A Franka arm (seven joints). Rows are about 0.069 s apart.
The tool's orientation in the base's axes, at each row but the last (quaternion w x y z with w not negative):
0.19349 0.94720 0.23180 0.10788
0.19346 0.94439 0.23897 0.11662
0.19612 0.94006 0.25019 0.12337
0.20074 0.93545 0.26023 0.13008
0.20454 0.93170 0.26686 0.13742
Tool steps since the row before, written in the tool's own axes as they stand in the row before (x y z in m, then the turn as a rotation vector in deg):
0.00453 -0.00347 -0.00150 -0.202 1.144 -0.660
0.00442 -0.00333 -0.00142 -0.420 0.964 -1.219
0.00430 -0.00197 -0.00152 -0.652 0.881 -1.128
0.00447 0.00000 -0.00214 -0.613 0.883 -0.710
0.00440 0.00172 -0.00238 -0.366 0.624 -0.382
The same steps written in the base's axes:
0.00212 0.00549 0.00043 0.085 -0.824 1.049
0.00200 0.00533 0.00044 -0.350 -0.613 1.447
0.00230 0.00427 0.00108 -0.551 -0.695 1.299
0.00297 0.00307 0.00252 -0.372 -0.804 0.935
0.00350 0.00184 0.00352 -0.164 -0.568 0.565

